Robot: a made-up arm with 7 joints.
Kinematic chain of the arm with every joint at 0, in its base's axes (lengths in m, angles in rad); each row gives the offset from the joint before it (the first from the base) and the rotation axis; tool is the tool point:
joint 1: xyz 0 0 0 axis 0 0.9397 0.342
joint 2: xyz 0 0 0 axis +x
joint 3: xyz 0 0 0 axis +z
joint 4: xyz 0.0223 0 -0.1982 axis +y
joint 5: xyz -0.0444 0 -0.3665 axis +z
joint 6: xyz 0 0 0 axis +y
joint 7: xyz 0 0 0 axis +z
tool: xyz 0 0 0
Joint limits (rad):
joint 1: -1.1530..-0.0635
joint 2: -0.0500..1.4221
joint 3: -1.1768..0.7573
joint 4: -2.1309..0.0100
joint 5: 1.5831..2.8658
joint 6: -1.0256..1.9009
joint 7: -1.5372..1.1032
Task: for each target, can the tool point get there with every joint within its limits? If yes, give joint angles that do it. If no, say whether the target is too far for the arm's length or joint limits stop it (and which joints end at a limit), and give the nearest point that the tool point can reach.
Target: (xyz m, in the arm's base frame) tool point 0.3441 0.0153 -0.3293
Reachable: yes | joints -0.3782 0.9621 -1.0065 -1.4495 2.5299 1.6668 0.0386
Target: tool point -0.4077 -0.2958 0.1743
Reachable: no: joint limits stop it (at a limit: joint 1, joint 2, joint 3, joint 4) | nearest point -0.0267 -0.3552 0.0426 | short by 0.407 m
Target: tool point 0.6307 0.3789 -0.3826
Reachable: no: too far | nearest point 0.4325 0.2598 -0.2623 | short by 0.261 m
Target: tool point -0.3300 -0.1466 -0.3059
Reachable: no: joint limits stop it (at a limit: joint 1, joint 2, joint 4) | nearest point 0.0089 -0.0377 -0.5635 | short by 0.439 m
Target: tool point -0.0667 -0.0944 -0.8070
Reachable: no: too far | nearest point 0.0097 -0.0395 -0.5634 | short by 0.261 m
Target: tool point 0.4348 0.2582 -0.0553
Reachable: yes | joints -0.3994 0.8701 0.1308 -1.2069 2.2780 0.7171 0.2670
